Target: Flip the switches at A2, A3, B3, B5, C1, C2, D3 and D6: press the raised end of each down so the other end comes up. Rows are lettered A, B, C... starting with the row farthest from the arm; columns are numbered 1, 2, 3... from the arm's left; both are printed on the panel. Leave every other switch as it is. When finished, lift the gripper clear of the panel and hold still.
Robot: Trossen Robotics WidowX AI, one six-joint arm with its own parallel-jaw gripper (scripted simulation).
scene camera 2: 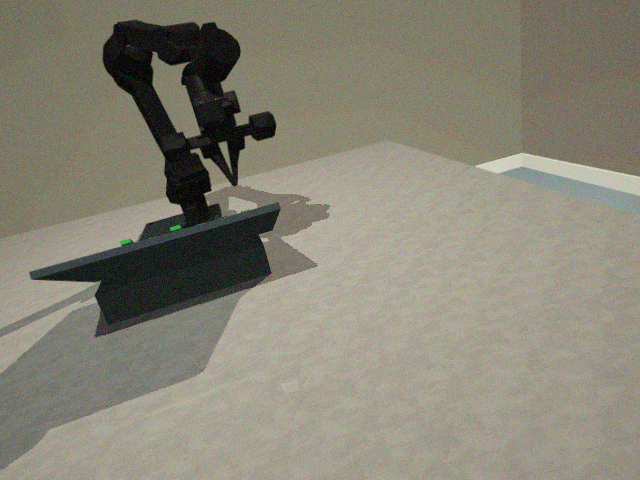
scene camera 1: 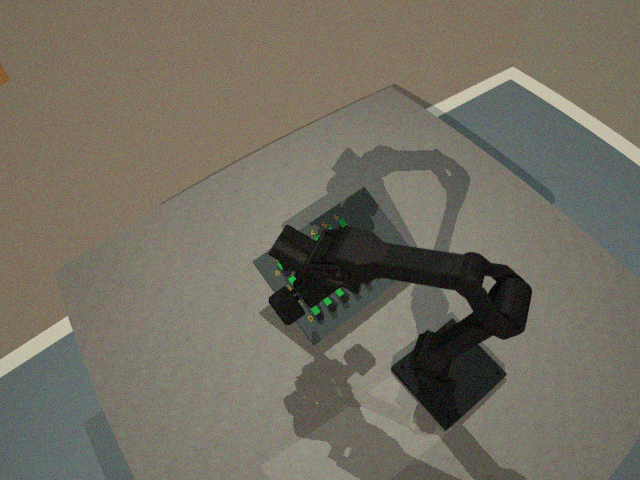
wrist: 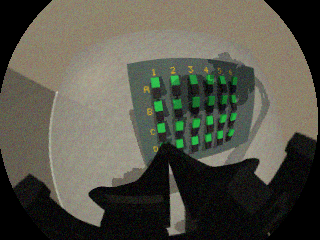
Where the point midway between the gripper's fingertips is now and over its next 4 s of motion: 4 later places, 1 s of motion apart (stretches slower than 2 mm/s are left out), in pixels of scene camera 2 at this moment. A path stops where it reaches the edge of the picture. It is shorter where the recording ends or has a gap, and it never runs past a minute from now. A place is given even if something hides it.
The gripper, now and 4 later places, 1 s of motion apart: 235,185; 222,212; 224,222; 225,223; 206,192
